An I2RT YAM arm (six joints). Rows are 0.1 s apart.
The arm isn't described. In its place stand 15 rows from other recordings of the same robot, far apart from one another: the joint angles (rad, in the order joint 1, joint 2, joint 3, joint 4, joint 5, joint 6), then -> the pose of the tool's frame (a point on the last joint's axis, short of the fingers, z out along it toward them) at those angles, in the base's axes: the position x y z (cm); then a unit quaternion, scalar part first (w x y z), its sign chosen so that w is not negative.
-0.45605, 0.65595, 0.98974, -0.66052, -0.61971, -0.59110 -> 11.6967 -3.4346 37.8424 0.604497 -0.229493 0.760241 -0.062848
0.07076, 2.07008, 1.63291, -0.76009, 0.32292, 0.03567 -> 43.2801 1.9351 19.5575 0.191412 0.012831 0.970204 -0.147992
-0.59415, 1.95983, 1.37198, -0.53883, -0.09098, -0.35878 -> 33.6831 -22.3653 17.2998 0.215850 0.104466 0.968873 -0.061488
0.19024, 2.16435, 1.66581, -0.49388, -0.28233, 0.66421 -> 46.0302 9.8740 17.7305 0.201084 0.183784 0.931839 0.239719
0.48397, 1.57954, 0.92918, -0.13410, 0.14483, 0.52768 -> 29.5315 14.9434 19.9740 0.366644 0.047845 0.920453 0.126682
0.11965, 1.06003, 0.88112, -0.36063, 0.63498, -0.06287 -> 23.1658 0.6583 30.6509 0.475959 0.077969 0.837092 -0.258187
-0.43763, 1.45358, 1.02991, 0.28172, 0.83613, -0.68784 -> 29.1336 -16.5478 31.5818 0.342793 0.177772 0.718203 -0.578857
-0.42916, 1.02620, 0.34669, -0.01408, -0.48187, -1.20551 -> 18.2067 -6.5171 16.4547 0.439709 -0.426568 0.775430 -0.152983
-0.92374, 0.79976, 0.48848, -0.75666, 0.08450, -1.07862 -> 8.2232 -11.3818 18.8997 0.099603 -0.064387 0.965607 -0.231382
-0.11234, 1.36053, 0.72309, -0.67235, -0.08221, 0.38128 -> 22.4650 -2.2402 16.8324 0.123387 0.236844 0.961945 0.057808
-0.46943, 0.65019, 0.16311, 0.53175, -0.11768, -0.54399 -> 14.7880 -7.0325 21.6545 0.650540 -0.068186 0.687879 -0.314596
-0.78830, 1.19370, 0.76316, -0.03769, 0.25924, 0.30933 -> 18.1928 -19.5930 26.2297 0.478446 0.498424 0.685337 -0.230166
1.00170, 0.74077, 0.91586, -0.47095, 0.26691, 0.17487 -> 9.3921 12.9398 36.1837 0.550047 -0.247449 0.761176 0.238388
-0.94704, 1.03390, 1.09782, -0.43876, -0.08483, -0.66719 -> 13.5333 -18.2904 37.5804 0.414306 0.091526 0.820991 -0.382030
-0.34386, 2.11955, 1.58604, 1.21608, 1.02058, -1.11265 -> 43.3232 -18.7367 32.4223 0.448404 0.268269 0.512953 -0.681061
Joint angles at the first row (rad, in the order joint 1, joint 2, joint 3, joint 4, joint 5, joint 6):
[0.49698 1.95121 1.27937 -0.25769 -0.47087 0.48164]
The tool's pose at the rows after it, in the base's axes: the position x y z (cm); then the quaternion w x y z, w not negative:
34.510 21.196 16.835 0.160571 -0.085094 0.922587 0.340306
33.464 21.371 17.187 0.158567 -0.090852 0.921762 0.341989
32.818 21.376 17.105 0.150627 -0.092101 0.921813 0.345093
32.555 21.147 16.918 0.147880 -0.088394 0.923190 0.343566
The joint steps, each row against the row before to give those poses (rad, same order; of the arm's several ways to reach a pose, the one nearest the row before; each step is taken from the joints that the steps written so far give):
[0.01380 -0.01832 -0.02449 0.00000 -0.00160 0.00311]
[0.01687 -0.03369 -0.03219 0.00149 0.00154 0.00458]
[0.00768 -0.01541 -0.02305 0.00002 -0.00914 0.00613]
[-0.00150 -0.00770 -0.01689 0.00303 0.00143 0.00461]

